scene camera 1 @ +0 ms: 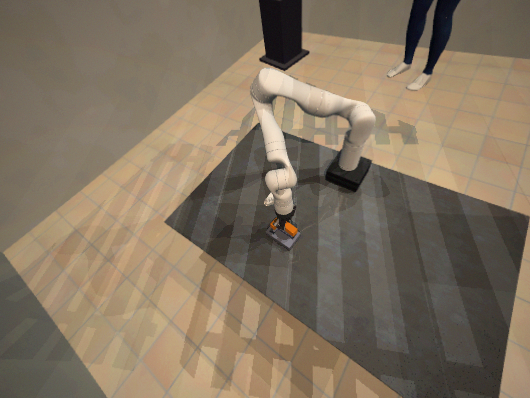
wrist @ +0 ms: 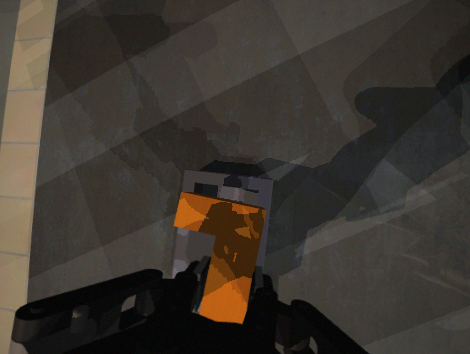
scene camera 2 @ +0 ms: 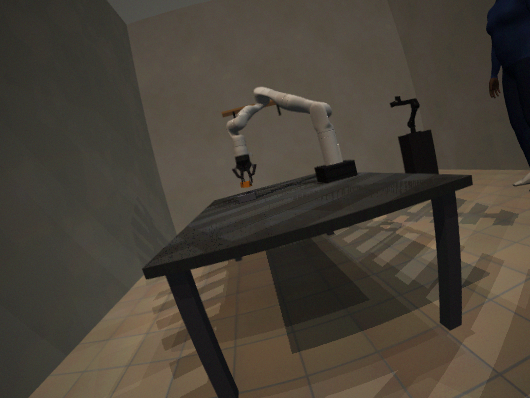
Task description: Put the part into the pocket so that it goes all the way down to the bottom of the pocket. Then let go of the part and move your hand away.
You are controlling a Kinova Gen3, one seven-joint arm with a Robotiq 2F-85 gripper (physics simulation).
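Pixels of known places: gripper, fingertip midpoint: point(scene camera 1: 285, 226) point(wrist: 230, 273) point(scene camera 2: 248, 184); arm's base at its link origin: point(scene camera 1: 348, 163) point(scene camera 2: 333, 163).
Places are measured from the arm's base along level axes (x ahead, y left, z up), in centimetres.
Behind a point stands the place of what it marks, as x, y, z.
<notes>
An orange L-shaped part point(scene camera 1: 291, 229) @[47.2, 4.2, 2.2] point(scene camera 2: 245, 184) @[47.2, 6.0, 0.8] point(wrist: 235, 250) @[47.0, -2.0, 1.9] is held between the fingers of my gripper point(scene camera 1: 283, 224) @[47.0, 0.4, 0.0] point(scene camera 2: 245, 180) @[47.0, 0.4, 0.0] point(wrist: 230, 273) @[47.0, 0.4, 0.0], which points down. The grey block with the pocket point(scene camera 1: 288, 244) @[51.6, 5.9, -4.3] point(scene camera 2: 246, 198) @[48.4, 6.8, -6.3] point(wrist: 267, 190) @[45.7, -6.4, -4.3] lies on the table below the part. In scene camera 2 a gap shows between the part and the block, so they are apart. In the wrist view the part overlaps the block and hides most of the pocket; a dark strip of it shows past the part's far edge. The part looks turned slightly relative to the block.
The dark table top point(scene camera 1: 400, 280) @[31.5, 47.8, -7.9] point(scene camera 2: 200, 240) @[50.3, 70.5, -7.9] carries the block and the black arm base point(scene camera 1: 348, 172) @[4.4, 3.4, -0.1] point(scene camera 2: 336, 171) @[1.1, 9.8, -3.5]. The table edge nearest the block shows in scene camera 1. A black pedestal point(scene camera 1: 282, 32) point(scene camera 2: 419, 152) and a standing person point(scene camera 1: 432, 35) point(scene camera 2: 515, 60) are beyond the table.
</notes>
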